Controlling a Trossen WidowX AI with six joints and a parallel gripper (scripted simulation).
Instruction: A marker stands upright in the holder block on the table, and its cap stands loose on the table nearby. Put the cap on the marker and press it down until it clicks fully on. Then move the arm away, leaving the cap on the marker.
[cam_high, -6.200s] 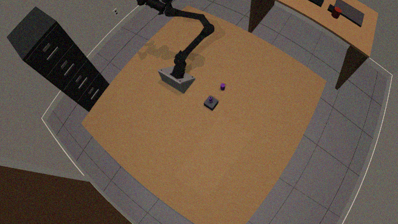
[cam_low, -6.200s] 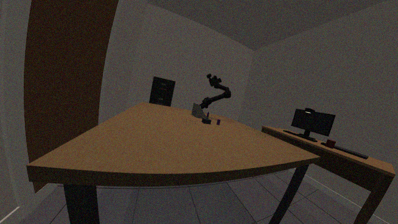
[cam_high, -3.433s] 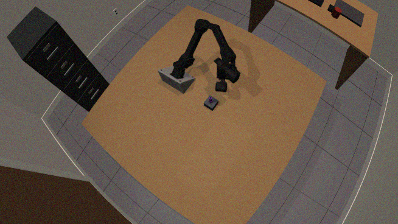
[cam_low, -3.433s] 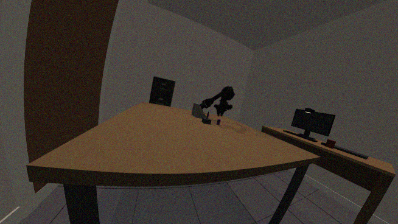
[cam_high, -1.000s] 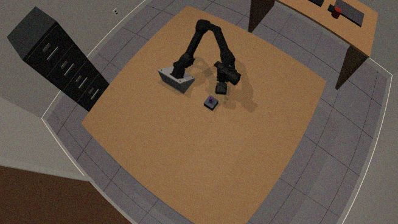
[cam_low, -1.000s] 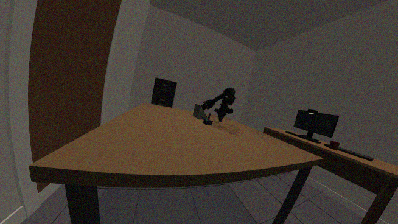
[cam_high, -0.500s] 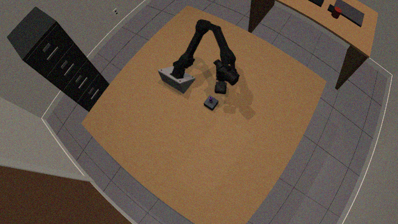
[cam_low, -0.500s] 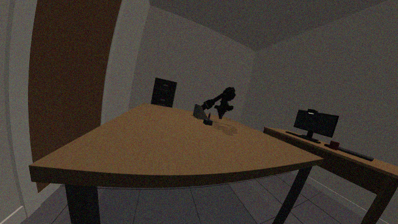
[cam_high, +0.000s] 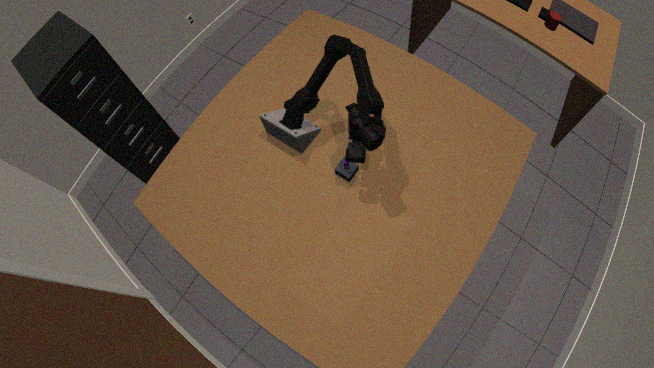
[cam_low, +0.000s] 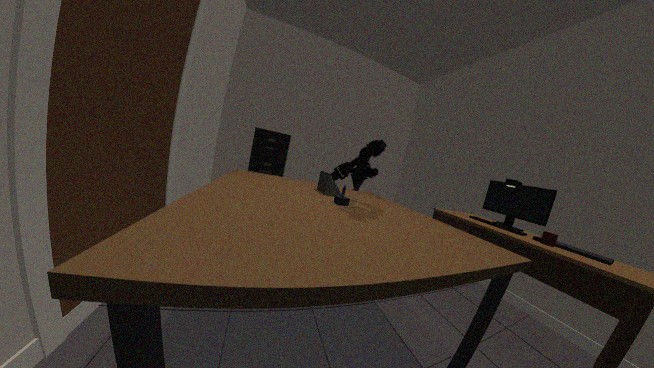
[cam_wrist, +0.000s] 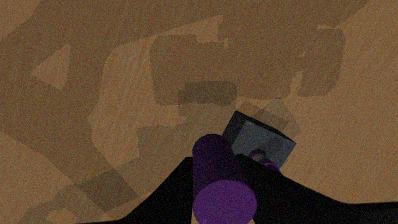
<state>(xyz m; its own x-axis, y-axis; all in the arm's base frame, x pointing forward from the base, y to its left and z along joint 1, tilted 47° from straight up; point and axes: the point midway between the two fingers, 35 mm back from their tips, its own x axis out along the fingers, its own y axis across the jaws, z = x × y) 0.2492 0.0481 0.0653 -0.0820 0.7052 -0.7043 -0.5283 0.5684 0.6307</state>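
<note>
My gripper tip is now 80 mm above the holder block and 70 mm to the left of it.
</note>
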